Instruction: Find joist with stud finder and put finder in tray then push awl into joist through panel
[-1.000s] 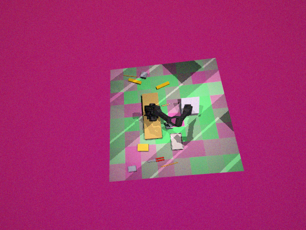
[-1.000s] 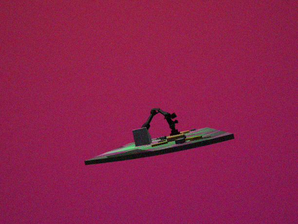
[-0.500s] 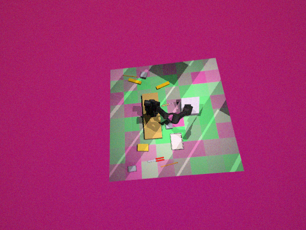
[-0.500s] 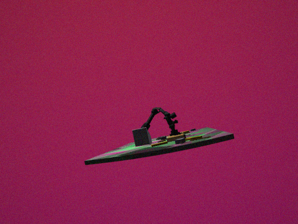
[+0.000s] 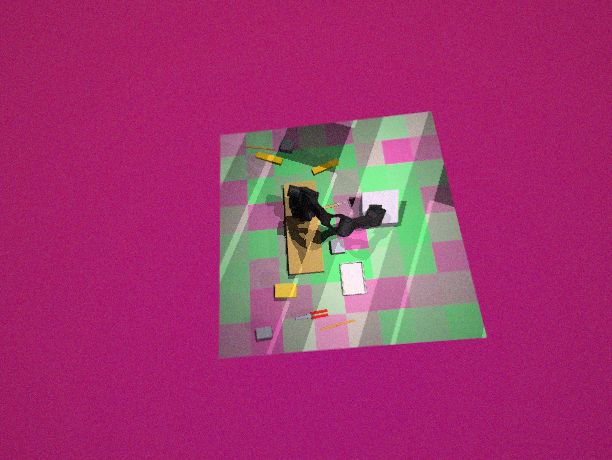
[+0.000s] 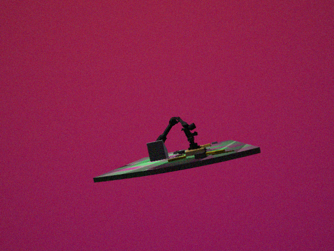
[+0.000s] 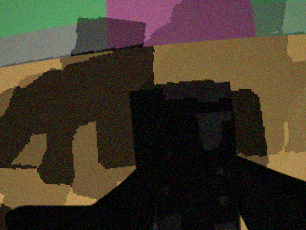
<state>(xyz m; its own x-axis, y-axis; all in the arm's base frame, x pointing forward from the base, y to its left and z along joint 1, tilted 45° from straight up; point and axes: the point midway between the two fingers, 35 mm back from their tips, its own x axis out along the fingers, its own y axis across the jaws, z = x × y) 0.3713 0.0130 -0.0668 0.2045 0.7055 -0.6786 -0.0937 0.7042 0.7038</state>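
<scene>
My gripper tip is now 36 cm to the right of the white tray, 27 cm past it and 5 cm above it. Also, from my gripper tip: yellow block: 43 cm to the left, 8 cm ahead, 5 cm below; stud finder: 3 cm behind, 2 cm above; awl: 19 cm behind, 6 cm below, 5 cm to the right.
</scene>
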